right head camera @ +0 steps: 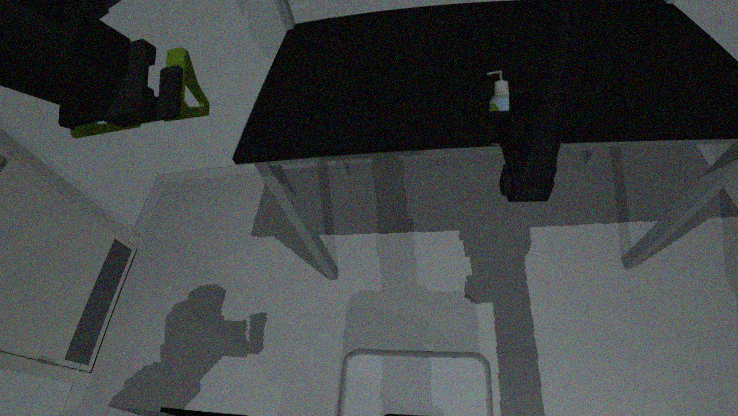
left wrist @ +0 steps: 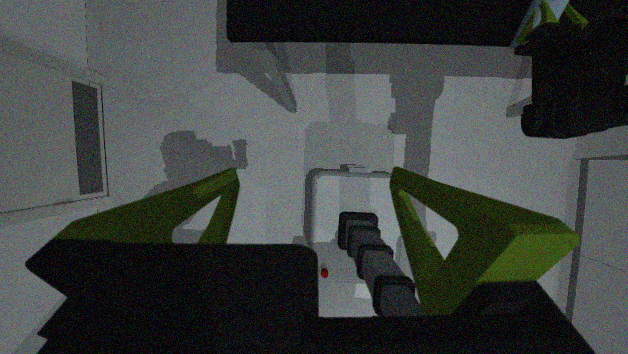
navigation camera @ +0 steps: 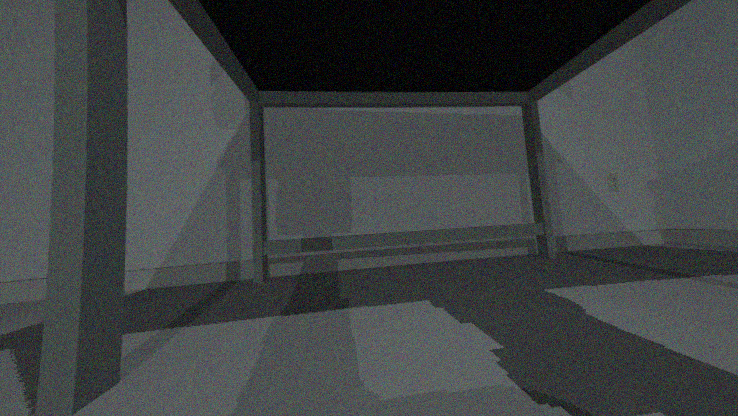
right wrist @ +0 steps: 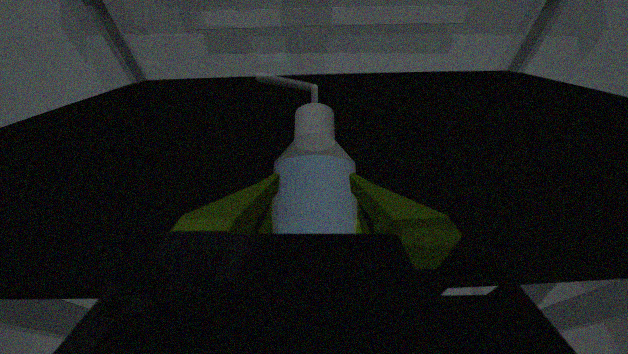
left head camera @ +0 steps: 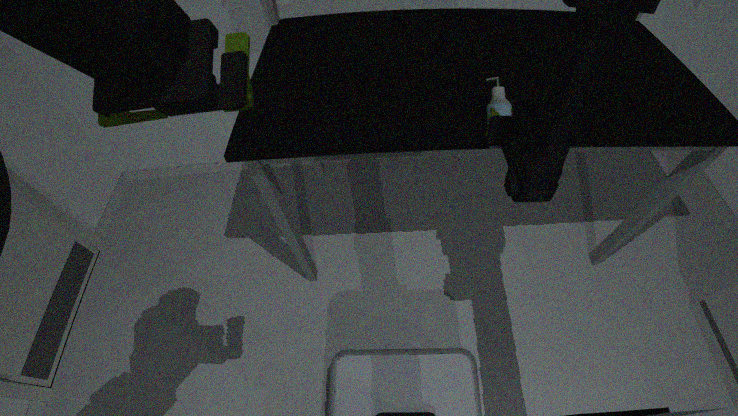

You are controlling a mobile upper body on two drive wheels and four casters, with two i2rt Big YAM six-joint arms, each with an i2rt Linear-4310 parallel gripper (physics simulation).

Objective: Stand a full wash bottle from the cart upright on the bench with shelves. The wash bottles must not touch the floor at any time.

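Places are measured from the left arm's base along level axes (x left, y back, z up), in centimetres.
Where they show: left gripper, fingertip midpoint: [right head camera: 172, 115] [left wrist: 314, 176] [left head camera: 208, 106]; right gripper, fingertip midpoint: [right head camera: 502, 104] [left wrist: 550, 0] [right wrist: 314, 177] [left head camera: 499, 109].
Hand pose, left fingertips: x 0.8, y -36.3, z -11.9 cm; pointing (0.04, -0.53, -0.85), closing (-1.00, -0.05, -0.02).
Each offset is from my left fingertips to the top centre of the thing. "pt": to the spot under its first point. Level surfaces: height alone.
A wash bottle with a pale blue body, white cap and bent spout @[pt dz -29.7, dx -45.1, dy -33.7 cm] [left head camera: 499, 109] [right head camera: 499, 101] [left wrist: 549, 11] [right wrist: 315, 200] is upright in my right gripper [right wrist: 314, 177], which is shut on its body. Bottle and gripper are over the near part of a black table top @[dz -37.7 cm] [left head camera: 372, 82] [right head camera: 382, 82] [left wrist: 375, 20] [right wrist: 125, 150]. The bottle's base is hidden by the gripper, so I cannot tell whether it touches the surface. My left gripper [left wrist: 314, 176] is open and empty, off the table's left end in both head camera views. No cart or shelves can be made out.
Grey table legs [left head camera: 291, 227] [right head camera: 304, 227] [navigation camera: 67, 206] stand below the top, with a low crossbar [navigation camera: 403, 237] at the far side. A pale panel with a dark strip @[pt dz -118.6, dx +149.2, dy -4.5 cm] [left head camera: 59, 315] [right head camera: 98, 304] is at the left. The scene is dim.
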